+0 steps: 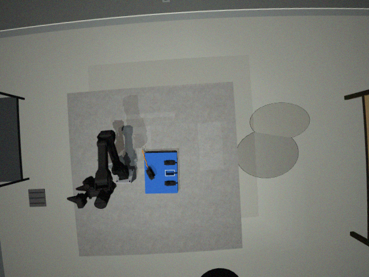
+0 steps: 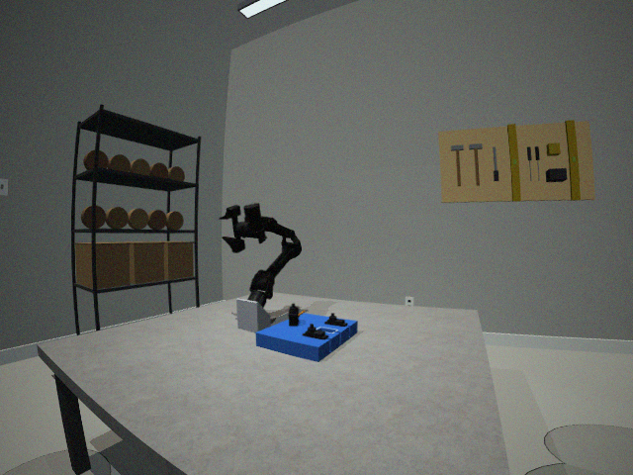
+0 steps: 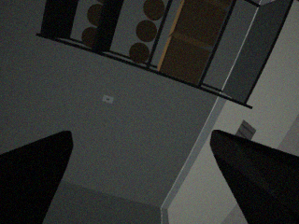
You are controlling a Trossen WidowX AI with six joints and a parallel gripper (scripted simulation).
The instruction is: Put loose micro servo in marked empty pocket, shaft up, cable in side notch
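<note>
Now: the blue deck 380 mm ahead of my gripper tip, 20 mm to the right of it and 380 mm below it.
</note>
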